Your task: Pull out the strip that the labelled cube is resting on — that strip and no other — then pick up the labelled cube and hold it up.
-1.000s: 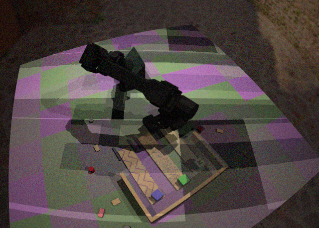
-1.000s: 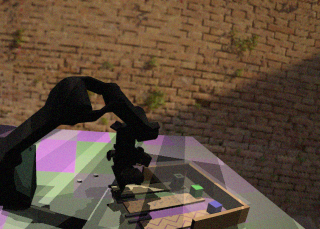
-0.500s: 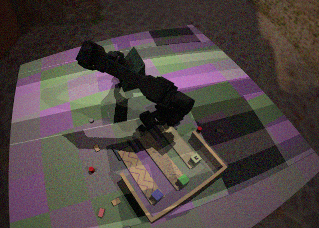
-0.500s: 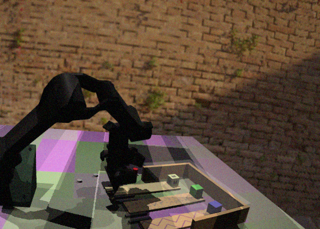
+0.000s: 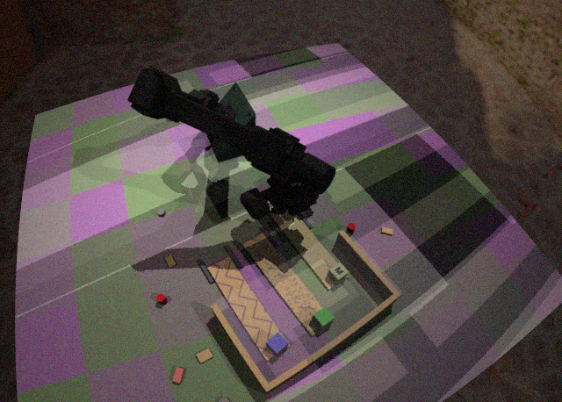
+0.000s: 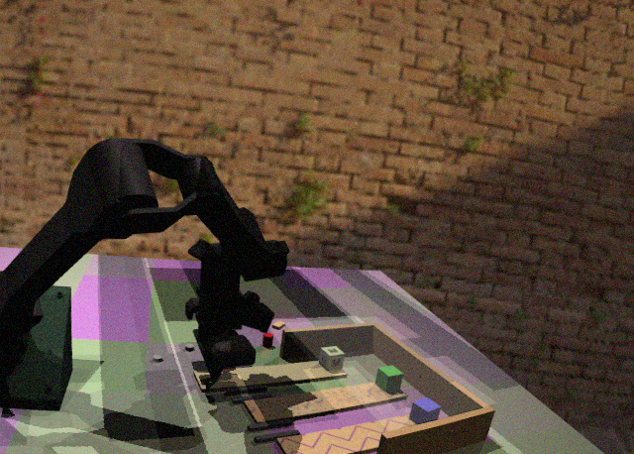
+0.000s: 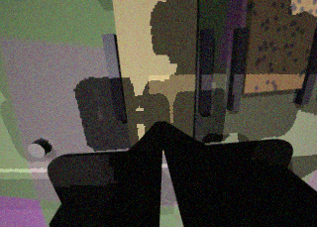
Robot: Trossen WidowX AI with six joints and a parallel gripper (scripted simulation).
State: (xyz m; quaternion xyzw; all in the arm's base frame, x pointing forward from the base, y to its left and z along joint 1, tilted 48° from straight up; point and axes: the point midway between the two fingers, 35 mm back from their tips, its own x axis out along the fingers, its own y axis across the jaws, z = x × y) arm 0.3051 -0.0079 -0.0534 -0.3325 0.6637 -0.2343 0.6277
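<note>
The strip is 100 mm ahead of my gripper tip and 10 mm to the left of it.
</note>
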